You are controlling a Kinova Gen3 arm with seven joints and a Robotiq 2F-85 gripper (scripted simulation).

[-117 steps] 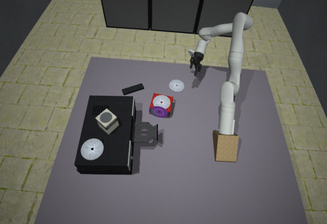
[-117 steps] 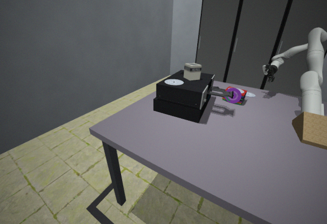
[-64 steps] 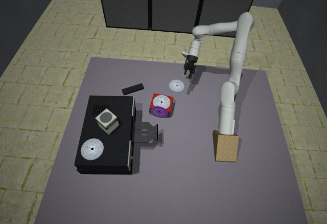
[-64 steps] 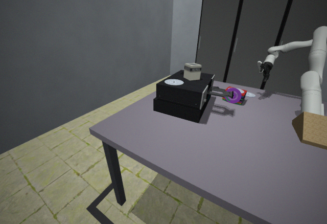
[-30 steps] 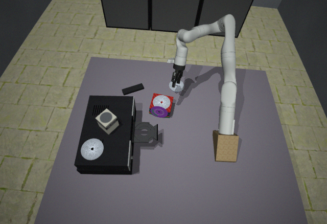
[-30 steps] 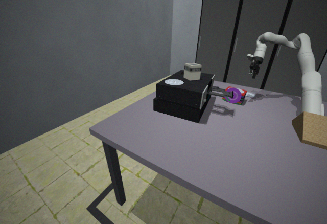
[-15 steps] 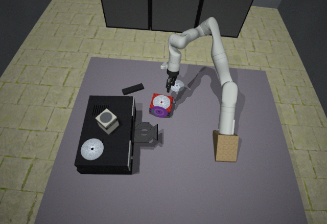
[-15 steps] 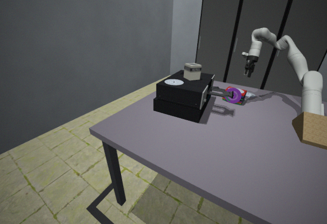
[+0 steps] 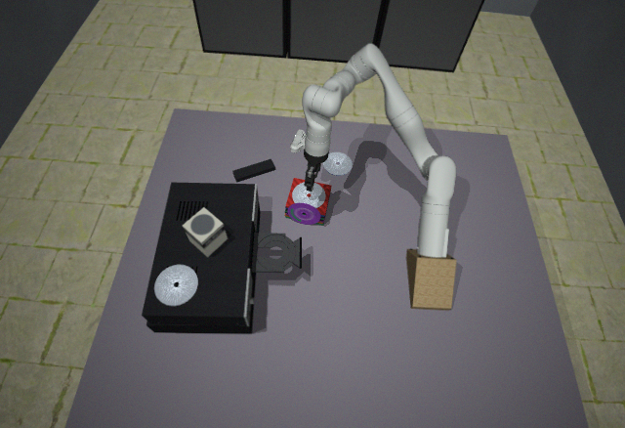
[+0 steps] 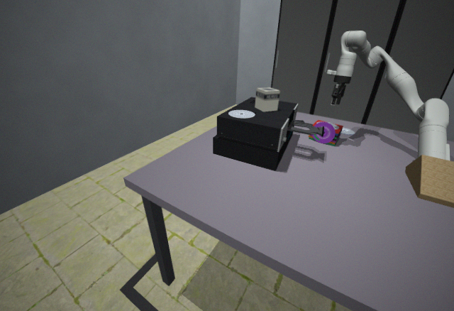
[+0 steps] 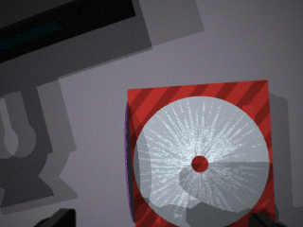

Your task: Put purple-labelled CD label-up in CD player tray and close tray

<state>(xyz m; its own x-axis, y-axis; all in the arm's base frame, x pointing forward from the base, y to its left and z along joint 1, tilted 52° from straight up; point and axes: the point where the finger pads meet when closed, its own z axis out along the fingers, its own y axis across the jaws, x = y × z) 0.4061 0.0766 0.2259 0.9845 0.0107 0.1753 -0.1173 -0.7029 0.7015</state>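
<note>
The purple-labelled CD lies 16 cm below my hand, 4 cm to the left of it and 2 cm ahead of it. From my hand the other things lie so: black remote 25 cm ahead, 21 cm below, 15 cm to the right; then beige box 28 cm ahead, 26 cm to the left, 2 cm above.
</note>
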